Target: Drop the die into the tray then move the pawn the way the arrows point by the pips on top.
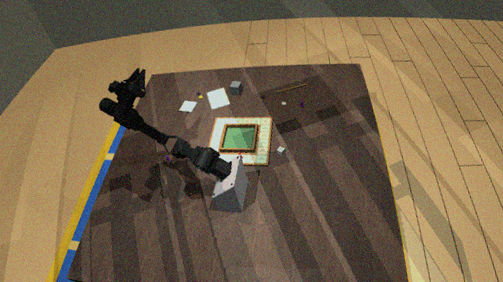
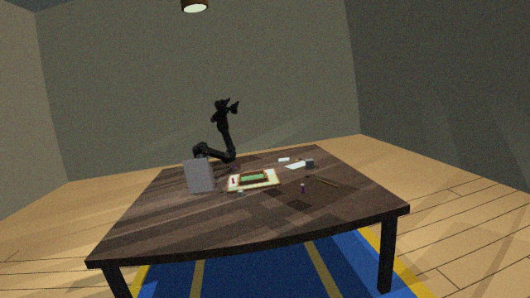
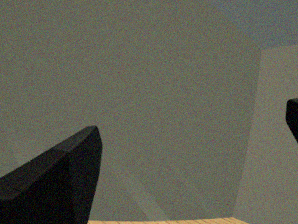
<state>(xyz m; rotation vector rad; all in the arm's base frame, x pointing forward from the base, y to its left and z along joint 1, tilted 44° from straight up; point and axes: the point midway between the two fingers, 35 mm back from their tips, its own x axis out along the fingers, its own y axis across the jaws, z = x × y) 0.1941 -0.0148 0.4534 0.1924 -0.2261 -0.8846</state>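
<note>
Now: gripper tip 90 mm past the grey die, 490 mm to the left of it and 450 mm above it. The rest, counted from my gripper tip: grey cube: 360 mm ahead, 280 mm to the right, 440 mm below; green dice tray: 310 mm to the right, 460 mm below; red pawn: 110 mm behind, 320 mm to the right, 440 mm below.
</note>
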